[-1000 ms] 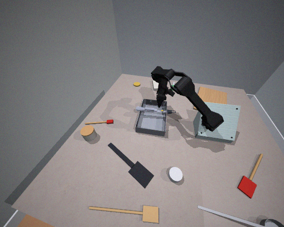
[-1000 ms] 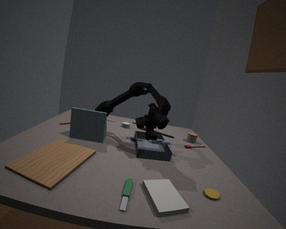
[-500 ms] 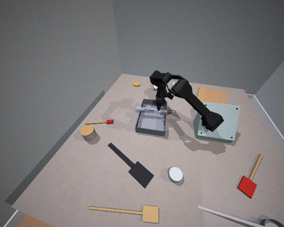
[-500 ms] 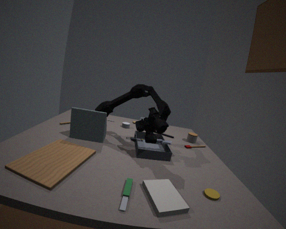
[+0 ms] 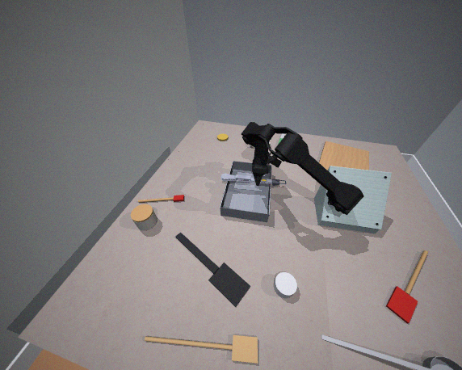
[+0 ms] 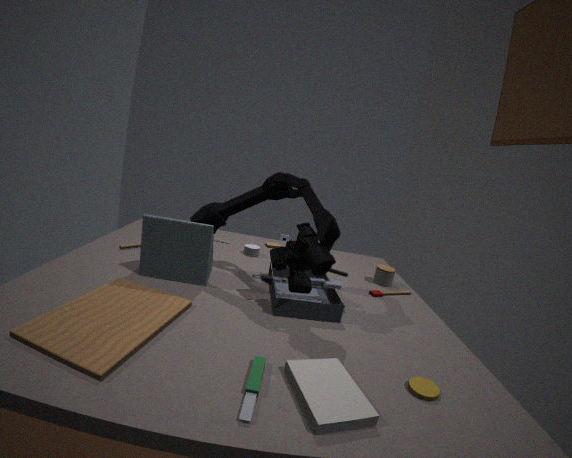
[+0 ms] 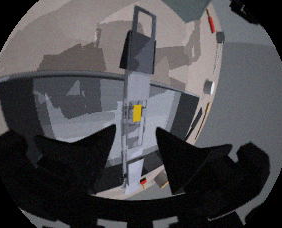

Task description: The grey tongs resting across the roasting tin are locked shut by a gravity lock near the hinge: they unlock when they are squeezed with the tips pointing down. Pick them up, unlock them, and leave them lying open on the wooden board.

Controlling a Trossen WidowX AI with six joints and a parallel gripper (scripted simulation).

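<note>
My gripper tip is 4 cm short of the grey roasting tin, 2 cm to the right of it and 2 cm above it. Round my gripper tip: white block (5 cm ahead, 45 cm to the right, 4 cm below); black turner (10 cm ahead, 38 cm to the left, 5 cm below); green-handled tool (9 cm behind, 46 cm to the right, 4 cm below).
</note>
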